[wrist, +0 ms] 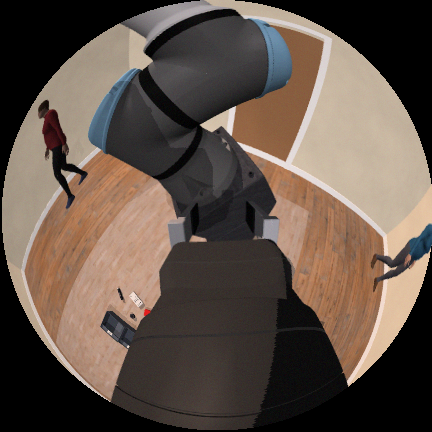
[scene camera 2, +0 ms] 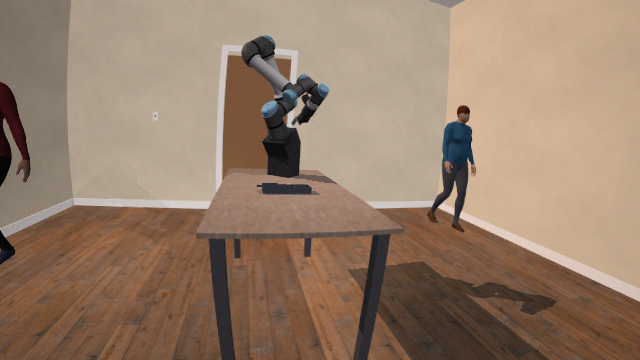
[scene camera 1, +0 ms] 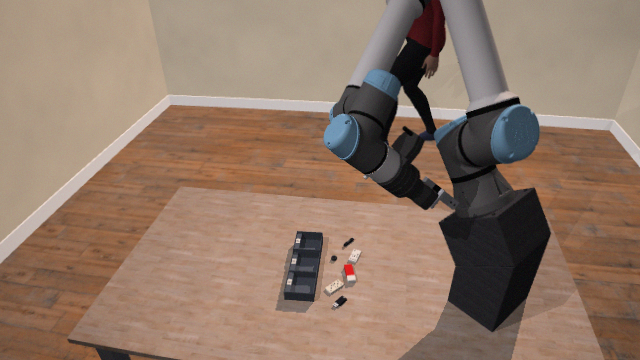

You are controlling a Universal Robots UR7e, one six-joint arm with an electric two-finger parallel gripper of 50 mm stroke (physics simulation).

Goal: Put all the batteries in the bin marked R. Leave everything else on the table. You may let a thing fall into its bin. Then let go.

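Where they show: gripper, between the fingertips: [wrist: 221, 211] [scene camera 2: 295, 124] [scene camera 1: 448, 199]; arm's base, origin of its link: [wrist: 201, 170] [scene camera 2: 279, 134] [scene camera 1: 485, 205].
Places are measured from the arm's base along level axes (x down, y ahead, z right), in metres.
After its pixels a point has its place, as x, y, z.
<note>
My gripper [scene camera 1: 446, 199] {-0.074, 0.120, -0.083} [scene camera 2: 295, 121] {-0.074, 0.120, -0.083} [wrist: 221, 211] {-0.074, 0.120, -0.083} is open and empty, high near the arm's base, away from the small things. A dark three-compartment bin tray [scene camera 1: 300, 296] {0.270, 0.474, -0.084} [scene camera 2: 286, 189] {0.265, 0.517, 0.052} [wrist: 118, 326] {0.281, 0.466, 0.115} stands on the table; its label letters are too small to read. Beside it lie a slim black item [scene camera 1: 348, 243] {0.281, 0.345, 0.154} [wrist: 120, 294] {0.280, 0.345, 0.157} and a small round black item [scene camera 1: 333, 258] {0.279, 0.390, 0.081} [wrist: 132, 316] {0.279, 0.389, 0.082}. A black stick with a light end [scene camera 1: 340, 302] {0.280, 0.363, -0.091} lies near the tray's near end. I cannot tell which are batteries. The tray compartments show no loose item.
Two white dotted blocks like dominoes [scene camera 1: 355, 256] {0.280, 0.323, 0.094} [scene camera 1: 334, 286] {0.280, 0.382, -0.033} and a red-and-white block [scene camera 1: 350, 273] {0.275, 0.337, 0.016} lie among the small items on the wooden table [scene camera 1: 210, 260] {0.288, 0.776, 0.059} [scene camera 2: 300, 220] {0.288, 0.925, 0.091}. The arm's dark pedestal [scene camera 1: 492, 280] {0.125, -0.008, -0.139} [scene camera 2: 283, 162] {0.188, 0.033, -0.033} stands beyond them. Two people are in the room.
</note>
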